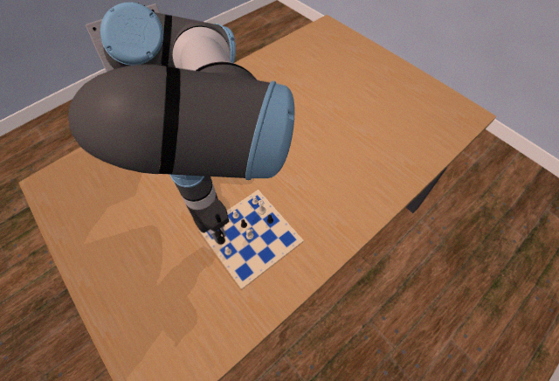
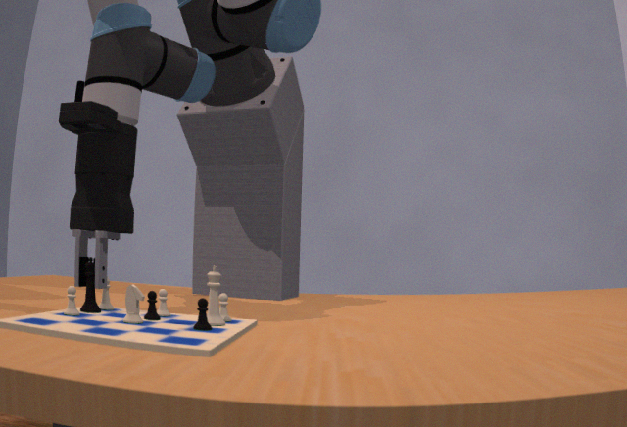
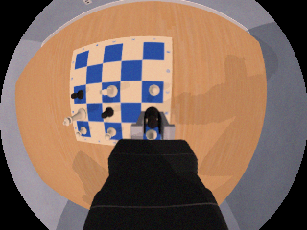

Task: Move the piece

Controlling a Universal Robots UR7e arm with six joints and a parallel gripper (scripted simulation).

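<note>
Right now my hand is 1 cm above the black piece. Round my hand: white king (5 cm ahead, 14 cm to the left, 1 cm below); chessboard (6 cm ahead, 6 cm to the left, 5 cm below).
</note>
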